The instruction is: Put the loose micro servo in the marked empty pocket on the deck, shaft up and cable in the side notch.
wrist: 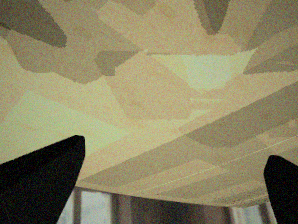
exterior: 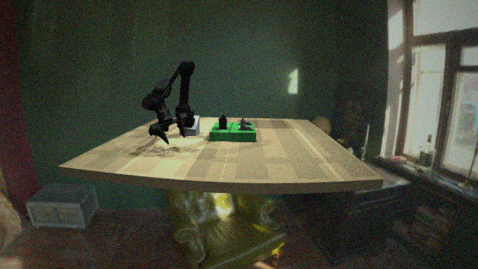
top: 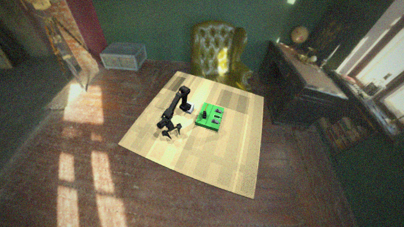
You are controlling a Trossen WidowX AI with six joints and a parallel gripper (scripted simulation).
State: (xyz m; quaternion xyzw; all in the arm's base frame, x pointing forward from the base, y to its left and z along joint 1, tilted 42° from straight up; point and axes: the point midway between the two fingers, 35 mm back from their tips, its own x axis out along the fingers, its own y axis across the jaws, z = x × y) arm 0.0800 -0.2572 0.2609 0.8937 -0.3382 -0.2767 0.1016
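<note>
The green robot deck is 42 cm to the left of my gripper tip, 11 cm ahead of it and 4 cm below it.
</note>
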